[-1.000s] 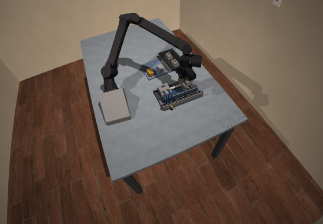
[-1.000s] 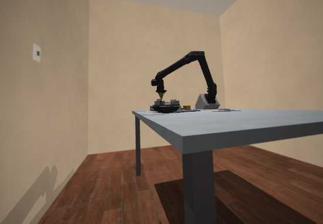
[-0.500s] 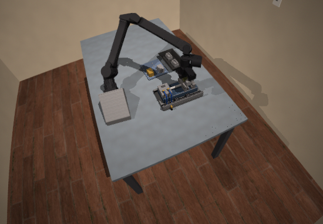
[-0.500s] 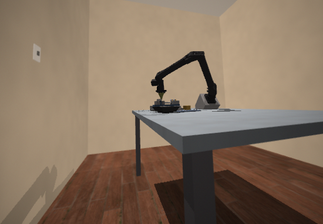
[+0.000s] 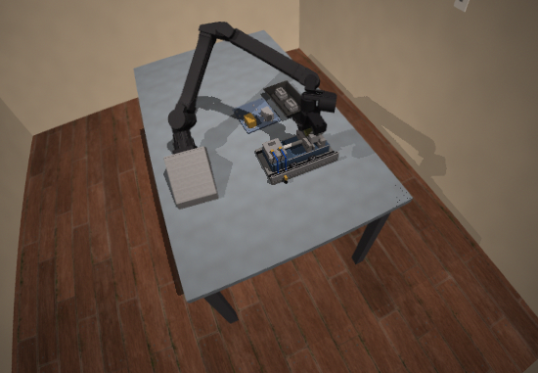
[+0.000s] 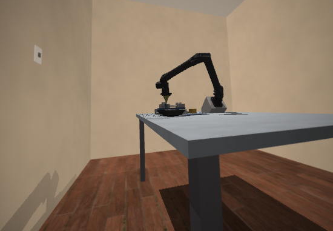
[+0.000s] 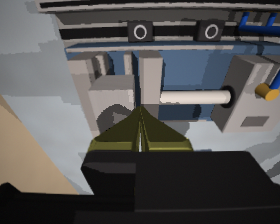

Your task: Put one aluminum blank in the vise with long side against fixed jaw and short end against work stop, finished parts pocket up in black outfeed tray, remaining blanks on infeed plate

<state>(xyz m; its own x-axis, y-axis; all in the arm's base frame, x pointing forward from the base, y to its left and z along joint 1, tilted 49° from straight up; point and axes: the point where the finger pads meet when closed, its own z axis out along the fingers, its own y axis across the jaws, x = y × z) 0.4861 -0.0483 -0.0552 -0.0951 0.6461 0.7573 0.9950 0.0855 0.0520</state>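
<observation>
Right now the blue vise base is 70 mm below my hand, 50 mm behind it and 10 mm to the right of it. The rest, counted from my hand: yellow brass blank (240 mm to the left, 180 mm behind, 90 mm below).
</observation>
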